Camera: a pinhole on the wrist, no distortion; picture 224 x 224 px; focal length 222.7 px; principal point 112.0 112.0 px. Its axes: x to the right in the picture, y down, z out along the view. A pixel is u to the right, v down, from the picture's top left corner.
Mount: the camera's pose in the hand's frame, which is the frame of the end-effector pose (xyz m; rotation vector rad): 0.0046 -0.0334 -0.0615 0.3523 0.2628 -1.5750
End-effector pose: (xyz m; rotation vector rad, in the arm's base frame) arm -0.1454 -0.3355 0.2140 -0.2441 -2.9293 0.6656
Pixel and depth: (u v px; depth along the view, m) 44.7 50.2 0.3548
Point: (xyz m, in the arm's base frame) -0.0908 -0.5407 -0.0375
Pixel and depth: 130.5 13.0 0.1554
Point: -0.0979 -0.4704 0.1862
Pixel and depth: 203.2 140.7 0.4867
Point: -0.2817 -0.8206 0.1125
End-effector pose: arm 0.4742 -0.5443 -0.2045 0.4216 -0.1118 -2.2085
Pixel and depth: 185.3 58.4 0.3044
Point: 0.2862 -0.3379 -0.0684
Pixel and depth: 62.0 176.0 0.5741
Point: 0.1150 -0.5988 0.2225
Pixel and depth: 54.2 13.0 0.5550
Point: 0.3875 -0.3009 0.3069
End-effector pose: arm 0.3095 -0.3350 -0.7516 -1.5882 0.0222 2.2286
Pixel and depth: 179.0 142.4 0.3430
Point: 0.1904 -0.0337 -0.6446
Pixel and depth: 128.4 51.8 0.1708
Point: 0.2789 -0.2303 -0.6494
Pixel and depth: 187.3 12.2 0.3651
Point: 0.2527 -0.0813 -0.4470
